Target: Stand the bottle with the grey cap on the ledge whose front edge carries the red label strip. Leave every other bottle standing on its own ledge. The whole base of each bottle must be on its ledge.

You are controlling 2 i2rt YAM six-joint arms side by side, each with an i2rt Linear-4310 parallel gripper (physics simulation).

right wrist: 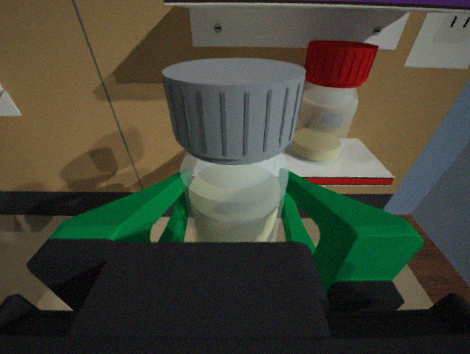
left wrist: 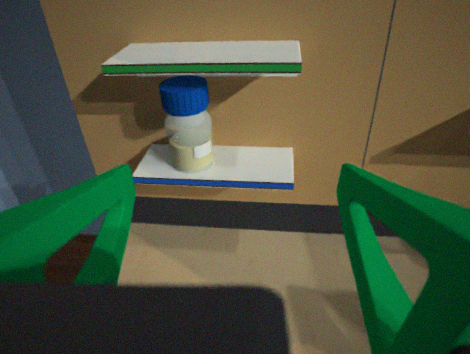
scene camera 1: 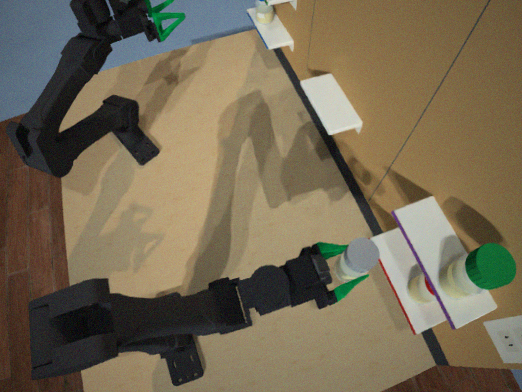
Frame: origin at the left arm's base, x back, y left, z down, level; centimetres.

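Seen in the pictures: left gripper, fingertip midpoint: [left wrist: 235,178] [scene camera 1: 179,6]; right gripper, fingertip midpoint: [right wrist: 234,176]; left arm's base, origin of the base link: [scene camera 1: 133,139]; right arm's base, origin of the base link: [scene camera 1: 176,337].
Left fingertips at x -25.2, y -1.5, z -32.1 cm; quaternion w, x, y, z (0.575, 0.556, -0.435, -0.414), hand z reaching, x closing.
Pixels of each thing's middle, then the offset from my left fingertips to it. "*": a spot on its surface instead.
- bottle with the grey cap, body centre: [right wrist: 234,175] [scene camera 1: 355,261] dy -68.0, dx +13.3, dz +10.6 cm
- red-capped bottle, body centre: [right wrist: 325,105] [scene camera 1: 432,285] dy -80.6, dx +6.3, dz +10.8 cm
- green-capped bottle, body centre: [scene camera 1: 472,273] dy -80.8, dx +7.8, dz -3.2 cm
- purple-strip ledge, surface spot: [scene camera 1: 425,220] * dy -71.7, dx +2.9, dz +2.1 cm
- blue-capped bottle, body centre: [left wrist: 188,125] [scene camera 1: 264,3] dy -1.4, dx -26.7, dz +10.8 cm
- blue-strip ledge, body centre: [left wrist: 215,164] [scene camera 1: 268,25] dy -4.0, dx -25.9, dz +16.7 cm
- green-strip ledge, body centre: [left wrist: 205,56] dy -4.0, dx -25.9, dz +2.7 cm
- white ledge, body centre: [scene camera 1: 330,102] dy -40.8, dx -10.1, dz +9.7 cm
- wall outlet, body centre: [right wrist: 458,24] [scene camera 1: 508,341] dy -93.1, dx +8.0, dz +4.0 cm
The bottle with the grey cap [scene camera 1: 356,259] [right wrist: 235,115] is upright between the fingers of my right gripper [scene camera 1: 345,274] [right wrist: 234,176], which is shut on its body. It is in front of the ledge with the red label strip [scene camera 1: 387,245] [right wrist: 360,157]. A red-capped bottle [scene camera 1: 421,289] [right wrist: 330,105] stands on that ledge, towards its right end in the right wrist view. A green-capped bottle [scene camera 1: 475,272] stands on the purple-strip ledge [scene camera 1: 425,220] above. My left gripper [scene camera 1: 162,21] [left wrist: 235,178] is open and empty. A blue-capped bottle [left wrist: 189,125] stands on the blue-strip ledge [left wrist: 255,165].
A green-strip ledge [left wrist: 215,54] hangs above the blue-capped bottle. A white ledge [scene camera 1: 332,104] is on the wall between the two groups. The purple-strip ledge overhangs part of the red-strip ledge in scene camera 1. A wall outlet [scene camera 1: 507,340] is near the right-hand ledges.
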